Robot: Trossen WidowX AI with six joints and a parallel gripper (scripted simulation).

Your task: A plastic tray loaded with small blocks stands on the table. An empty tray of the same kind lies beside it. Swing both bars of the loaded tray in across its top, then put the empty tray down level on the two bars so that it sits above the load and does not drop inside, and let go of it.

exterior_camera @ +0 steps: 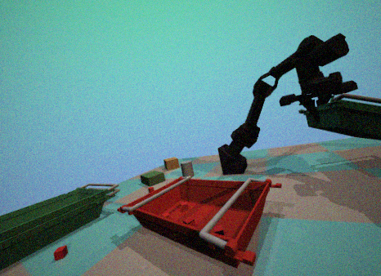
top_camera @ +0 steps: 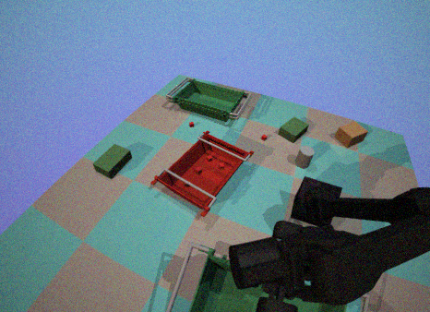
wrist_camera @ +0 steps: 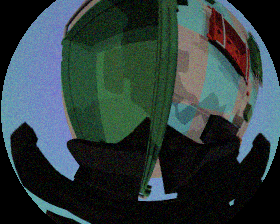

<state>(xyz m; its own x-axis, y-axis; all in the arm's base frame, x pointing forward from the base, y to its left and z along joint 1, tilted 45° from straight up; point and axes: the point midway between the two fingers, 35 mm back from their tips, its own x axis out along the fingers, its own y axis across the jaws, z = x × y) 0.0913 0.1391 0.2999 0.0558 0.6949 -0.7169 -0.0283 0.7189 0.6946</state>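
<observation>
The green tray lies 80 mm to the left of my gripper tip. From my gripper tip the other things lie so: grey cylinder (530 mm to the right, 120 mm below, 50 mm behind); then small red block (570 mm to the right, 440 mm ahead, 140 mm below); then red cube (610 mm to the right, 140 mm below, 120 mm ahead).
</observation>
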